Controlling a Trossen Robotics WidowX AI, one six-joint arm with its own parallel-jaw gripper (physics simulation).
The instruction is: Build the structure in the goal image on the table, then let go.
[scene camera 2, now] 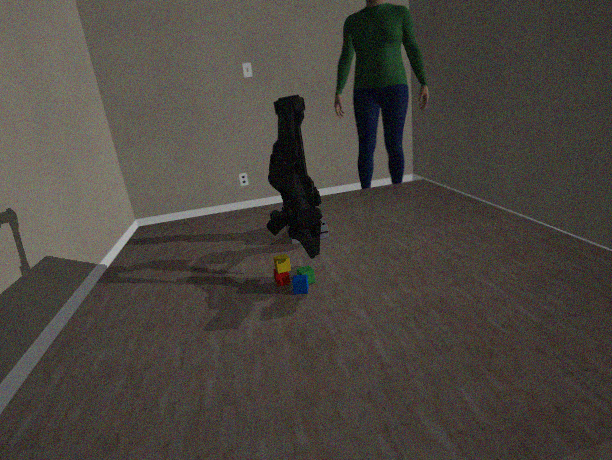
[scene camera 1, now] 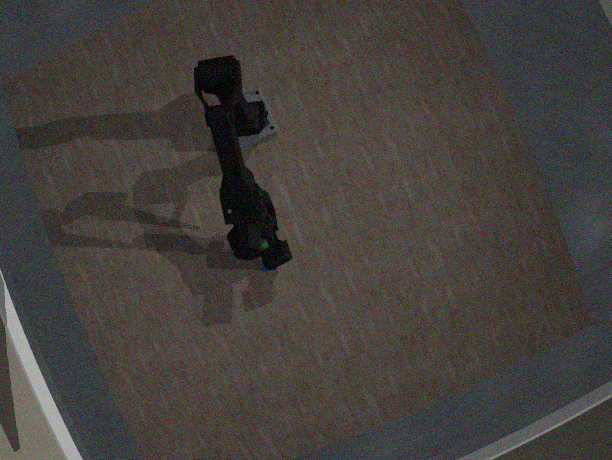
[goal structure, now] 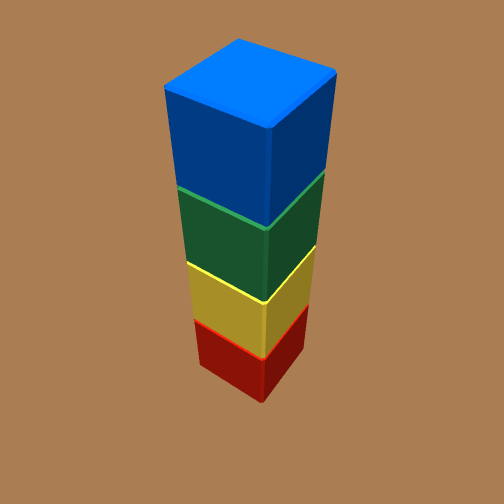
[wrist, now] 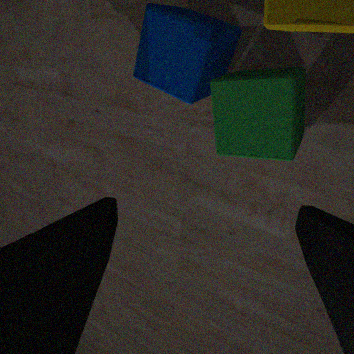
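Note:
A yellow cube (scene camera 2: 282,263) (wrist: 312,14) sits on top of a red cube (scene camera 2: 282,278). A green cube (scene camera 1: 265,244) (scene camera 2: 306,274) (wrist: 257,116) and a blue cube (scene camera 1: 270,268) (scene camera 2: 300,284) (wrist: 180,52) rest on the wooden surface beside this stack, close to each other. The red and yellow cubes are hidden under the arm in the first scene view. My gripper (wrist: 208,213) is open and empty; its two black fingers stand wide apart in the wrist view, with the green and blue cubes beyond the fingertips. In the second scene view the gripper hangs above and behind the cubes.
The black arm stands on a grey base plate (scene camera 1: 270,131) (scene camera 2: 324,229) behind the cubes. Its shadows fall to the left and over the cubes' area. A person (scene camera 2: 380,50) in a green top stands by the back wall (scene camera 2: 190,100).

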